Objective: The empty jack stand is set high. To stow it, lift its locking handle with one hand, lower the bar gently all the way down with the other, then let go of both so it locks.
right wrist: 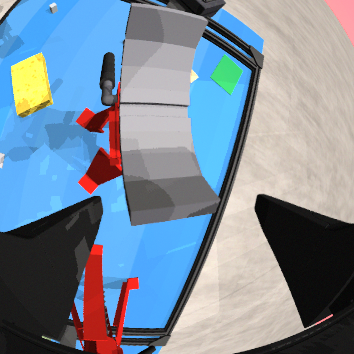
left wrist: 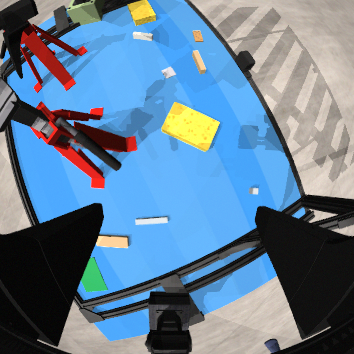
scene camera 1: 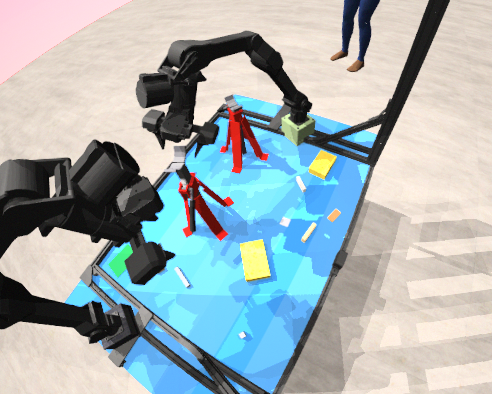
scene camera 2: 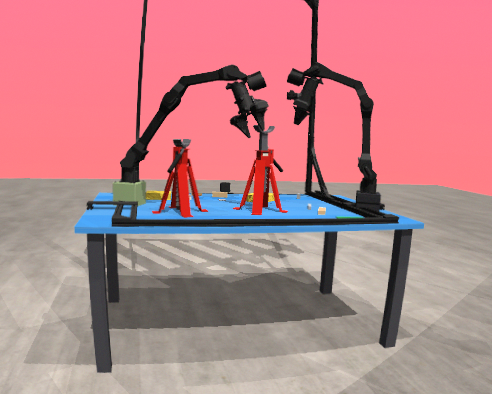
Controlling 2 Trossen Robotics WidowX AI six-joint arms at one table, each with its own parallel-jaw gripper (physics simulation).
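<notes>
The red jack stand (scene camera 1: 202,212) (scene camera 2: 259,187) (left wrist: 105,139) (right wrist: 114,132) has its bar raised, with the grey saddle (scene camera 1: 176,159) (scene camera 2: 264,129) (left wrist: 7,106) (right wrist: 155,125) high on top. Its black locking handle (scene camera 1: 192,210) (scene camera 2: 274,162) (left wrist: 95,147) (right wrist: 107,75) slants downward from the collar. My right gripper (scene camera 1: 180,150) (scene camera 2: 255,133) (right wrist: 180,203) is open and empty, close above the saddle; contact cannot be told. My left gripper (left wrist: 181,213) is open and empty, high above the table and apart from the handle; its fingers partly hide each other in scene camera 2.
A second red stand (scene camera 1: 236,145) (scene camera 2: 183,192) (left wrist: 50,57) (right wrist: 94,295) with a low saddle stands beside it. Yellow sponges (scene camera 1: 255,260) (scene camera 1: 322,164), small blocks and a green sheet (scene camera 1: 120,261) (left wrist: 94,275) (right wrist: 226,74) lie on the table. Black rails border it.
</notes>
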